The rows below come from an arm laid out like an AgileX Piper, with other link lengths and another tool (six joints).
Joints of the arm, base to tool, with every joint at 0 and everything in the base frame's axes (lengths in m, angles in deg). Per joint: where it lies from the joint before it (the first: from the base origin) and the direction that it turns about. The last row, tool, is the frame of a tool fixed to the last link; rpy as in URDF.
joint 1: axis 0 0 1 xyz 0.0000 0.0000 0.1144
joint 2: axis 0 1 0 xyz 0.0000 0.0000 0.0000
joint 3: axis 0 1 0 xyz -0.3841 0.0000 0.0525
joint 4: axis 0.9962 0 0.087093 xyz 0.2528 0.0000 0.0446
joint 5: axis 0 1 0 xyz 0.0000 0.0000 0.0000
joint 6: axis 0.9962 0 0.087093 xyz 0.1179 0.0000 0.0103
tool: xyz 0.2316 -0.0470 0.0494 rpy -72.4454 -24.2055 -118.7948
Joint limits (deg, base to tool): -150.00..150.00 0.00..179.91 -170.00..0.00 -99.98..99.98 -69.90..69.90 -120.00..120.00
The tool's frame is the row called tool.
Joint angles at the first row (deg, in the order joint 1, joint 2, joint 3, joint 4, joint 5, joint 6):
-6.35 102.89 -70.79 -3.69 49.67 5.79
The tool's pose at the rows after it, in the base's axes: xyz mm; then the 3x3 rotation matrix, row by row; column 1 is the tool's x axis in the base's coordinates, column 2 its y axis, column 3 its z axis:
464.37 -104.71 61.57; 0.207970 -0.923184 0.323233; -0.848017 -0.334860 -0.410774; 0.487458 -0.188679 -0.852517
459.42 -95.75 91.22; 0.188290 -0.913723 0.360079; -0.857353 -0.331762 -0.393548; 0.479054 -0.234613 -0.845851
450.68 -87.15 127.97; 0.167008 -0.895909 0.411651; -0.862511 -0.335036 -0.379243; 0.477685 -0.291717 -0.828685
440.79 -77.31 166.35; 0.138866 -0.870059 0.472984; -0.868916 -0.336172 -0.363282; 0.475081 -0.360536 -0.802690
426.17 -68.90 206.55; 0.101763 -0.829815 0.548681; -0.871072 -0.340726 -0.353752; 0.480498 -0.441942 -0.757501
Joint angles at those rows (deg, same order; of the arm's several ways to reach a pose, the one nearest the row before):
-6.35 101.46 -73.31 -0.82 54.43 3.90
-6.35 97.60 -73.79 0.85 56.46 3.21
-6.35 92.56 -73.98 2.26 58.49 2.41
-6.35 87.15 -73.98 3.86 59.94 1.73
-6.35 80.55 -72.66 5.11 60.00 1.07

